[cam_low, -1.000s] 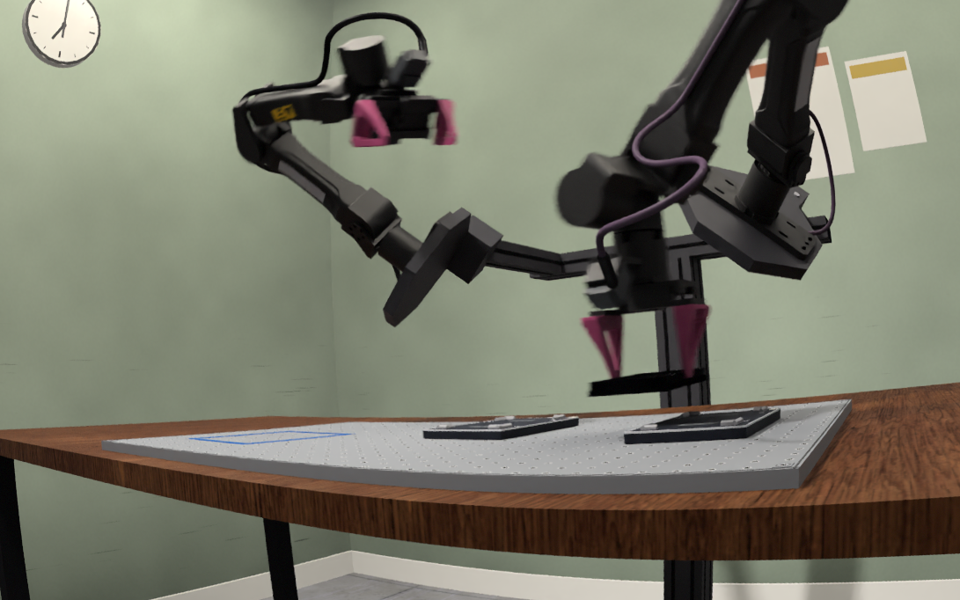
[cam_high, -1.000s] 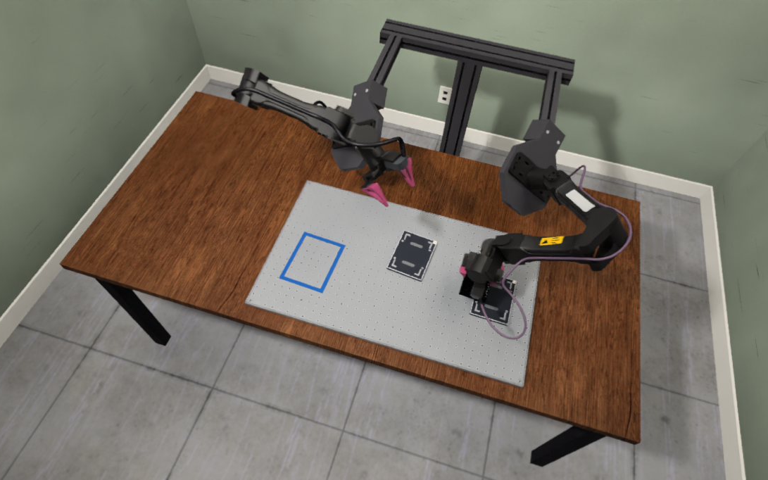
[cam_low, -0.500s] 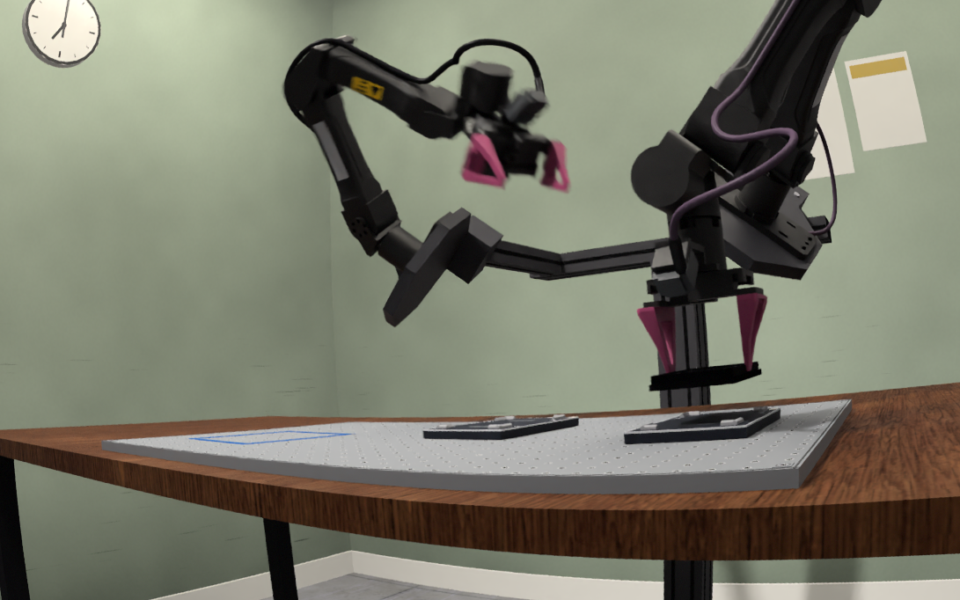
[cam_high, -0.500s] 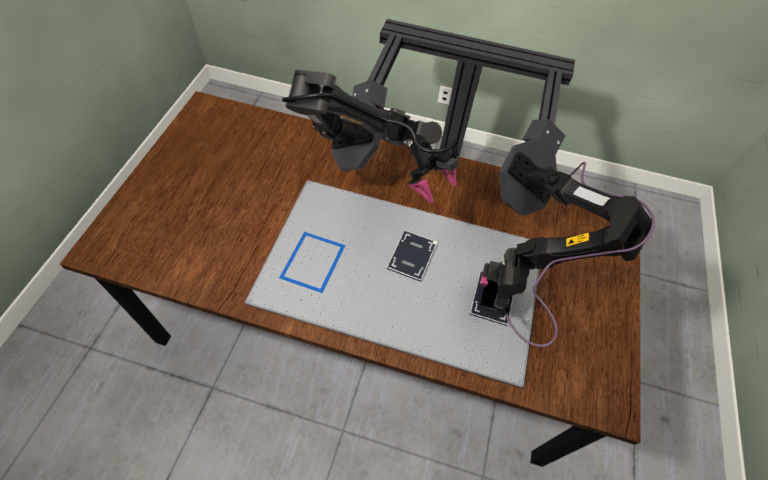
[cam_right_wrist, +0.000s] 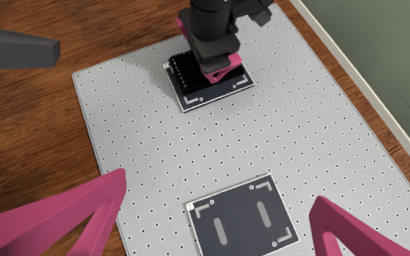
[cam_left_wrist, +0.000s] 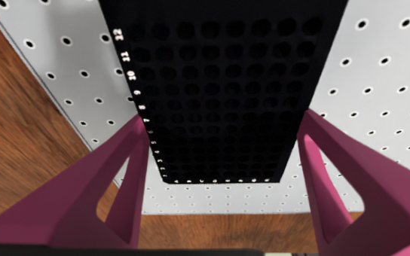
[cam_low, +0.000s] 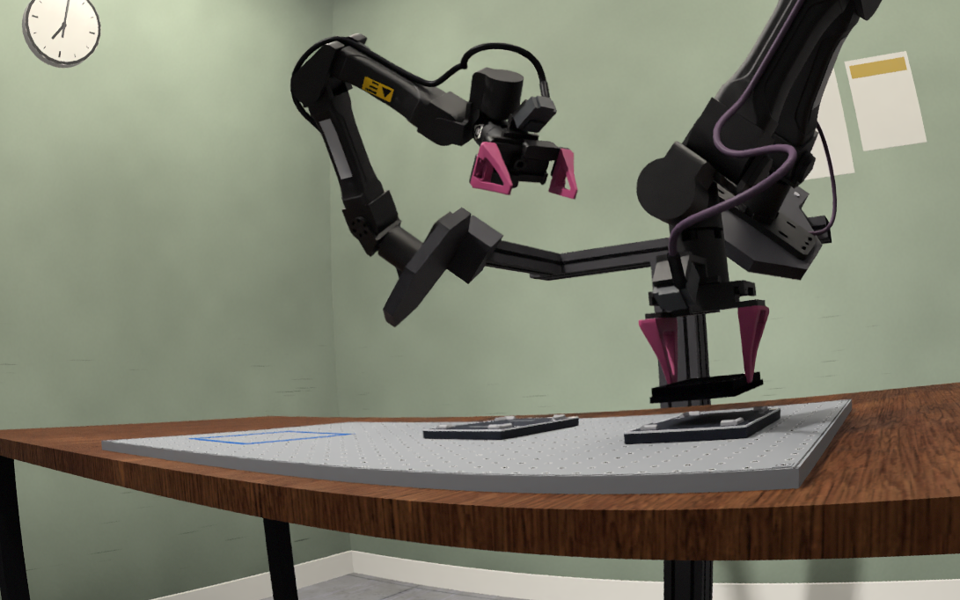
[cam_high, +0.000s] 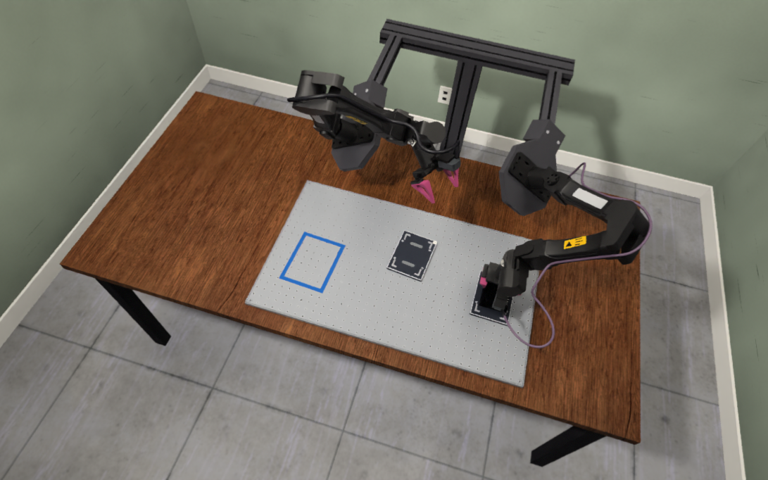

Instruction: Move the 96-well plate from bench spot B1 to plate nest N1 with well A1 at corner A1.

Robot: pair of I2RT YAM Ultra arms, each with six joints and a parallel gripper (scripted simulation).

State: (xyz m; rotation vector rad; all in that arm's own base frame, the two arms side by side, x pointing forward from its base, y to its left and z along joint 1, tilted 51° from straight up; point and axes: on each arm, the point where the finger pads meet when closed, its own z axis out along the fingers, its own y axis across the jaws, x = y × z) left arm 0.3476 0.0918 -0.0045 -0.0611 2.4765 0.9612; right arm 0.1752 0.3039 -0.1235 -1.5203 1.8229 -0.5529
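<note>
My left hand is 1 cm short of the dark nest and 5 cm above it. Also, from my left hand: A1 label (7 cm behind, 6 cm to the left, 4 cm below); black 96-well plate (1 cm below).
</note>
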